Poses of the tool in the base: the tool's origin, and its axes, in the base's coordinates. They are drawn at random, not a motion.
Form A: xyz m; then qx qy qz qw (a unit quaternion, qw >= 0).
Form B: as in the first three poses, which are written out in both.
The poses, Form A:
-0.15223 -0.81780 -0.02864 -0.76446 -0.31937 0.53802 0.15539
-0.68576 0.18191 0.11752 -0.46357 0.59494 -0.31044 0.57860
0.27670 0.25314 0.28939 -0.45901 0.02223 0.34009 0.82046
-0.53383 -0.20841 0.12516 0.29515 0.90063 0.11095 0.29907
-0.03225 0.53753 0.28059 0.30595 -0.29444 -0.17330 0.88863
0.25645 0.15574 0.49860 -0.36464 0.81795 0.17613 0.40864
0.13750 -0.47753 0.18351 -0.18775 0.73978 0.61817 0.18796
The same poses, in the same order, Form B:
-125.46 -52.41 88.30 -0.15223 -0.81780 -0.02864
-62.12 79.72 -41.60 -0.68576 0.18191 0.11752
-55.99 2.71 41.49 0.27670 0.25314 0.28939
44.91 137.04 16.88 -0.53383 -0.20841 0.12516
36.42 -35.05 -20.63 -0.03225 0.53753 0.28059
-52.64 118.08 25.43 0.25645 0.15574 0.49860
-30.27 119.26 99.65 0.13750 -0.47753 0.18351

